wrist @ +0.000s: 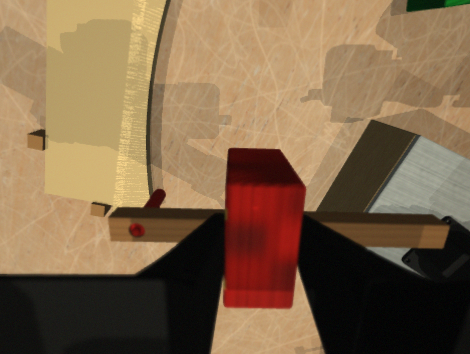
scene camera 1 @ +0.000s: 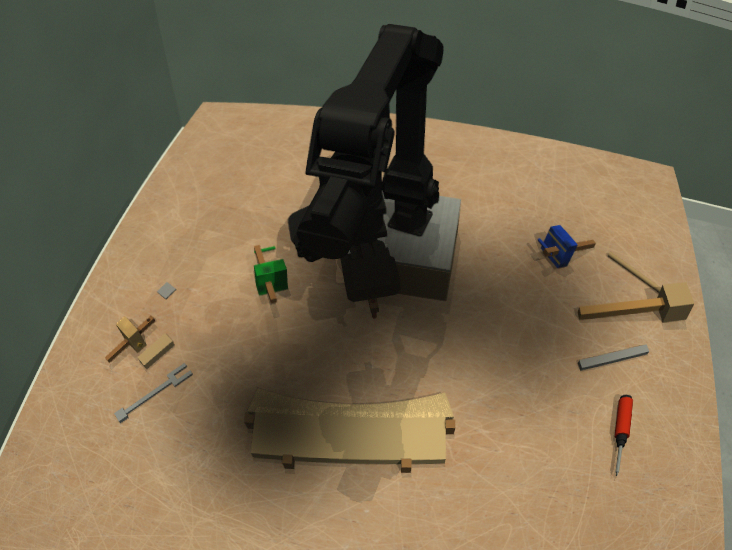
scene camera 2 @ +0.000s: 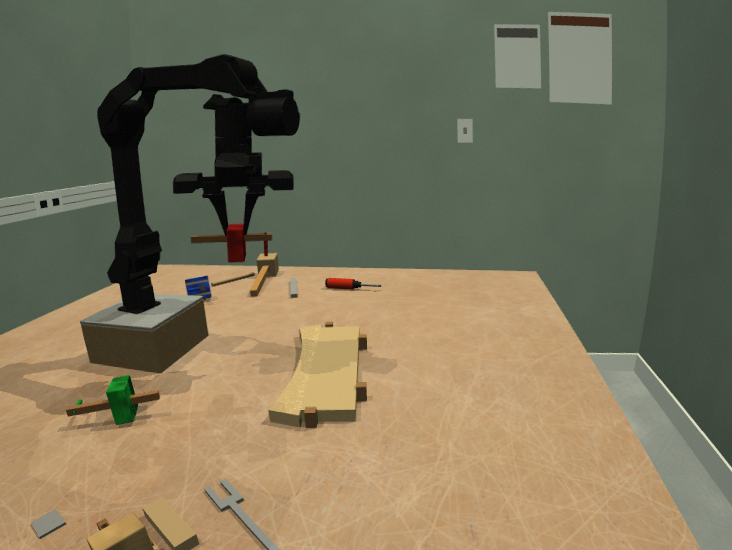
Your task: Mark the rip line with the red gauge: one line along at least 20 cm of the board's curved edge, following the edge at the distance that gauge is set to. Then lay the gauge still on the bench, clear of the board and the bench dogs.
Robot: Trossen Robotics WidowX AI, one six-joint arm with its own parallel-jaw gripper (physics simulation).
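Frame: origin at the arm's base, x ahead, y left, z up, level; metres.
Where they show: gripper, fingertip midpoint: (wrist: 259, 225) (scene camera 2: 236, 235); arm's base, link origin: (wrist: 442, 251) (scene camera 1: 410, 219) (scene camera 2: 139, 307).
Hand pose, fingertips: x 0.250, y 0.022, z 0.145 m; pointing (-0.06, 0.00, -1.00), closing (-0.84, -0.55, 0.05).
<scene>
Each offset is from my fingertips to the top centre of the thing. "spot": to the spot under its first point.
My gripper (scene camera 2: 236, 231) (wrist: 259, 225) is shut on the red block of the red gauge @(0.015 m up, 0.011 m back, 0.000 m left) (scene camera 2: 236, 248) (wrist: 265, 220). It holds the gauge in the air, well above the bench, between the arm's base and the board. The gauge's wooden beam runs level through the block, with a red pin at one end pointing down. In scene camera 1 the arm hides the block, and an end of the beam shows below the hand. The board @(0.212 m down, 0.130 m ahead, 0.023 m left) (scene camera 1: 349, 437) (scene camera 2: 331, 378) (wrist: 85, 165) lies flat among small brown bench dogs @(0.207 m down, 0.225 m ahead, 0.037 m right) (scene camera 1: 288, 461) (scene camera 2: 361, 390) (wrist: 36, 139), its curved edge facing the arm's base.
A green gauge @(0.173 m down, 0.089 m back, 0.231 m right) (scene camera 1: 271, 276) (scene camera 2: 121, 399) lies left of the arm's base in scene camera 1. A blue gauge @(0.167 m down, 0.370 m back, 0.275 m left) (scene camera 1: 559, 246) (scene camera 2: 198, 287), a mallet @(spot: 0.177 m down, 0.288 m back, 0.523 m left) (scene camera 1: 675, 302) and a red screwdriver @(0.205 m down, 0.001 m ahead, 0.464 m left) (scene camera 1: 623, 416) (scene camera 2: 340, 283) lie right. A wooden gauge @(0.181 m down, 0.149 m ahead, 0.414 m right) (scene camera 1: 130, 334) and a grey fork-shaped tool @(0.224 m down, 0.219 m ahead, 0.317 m right) (scene camera 1: 147, 397) lie at far left.
</scene>
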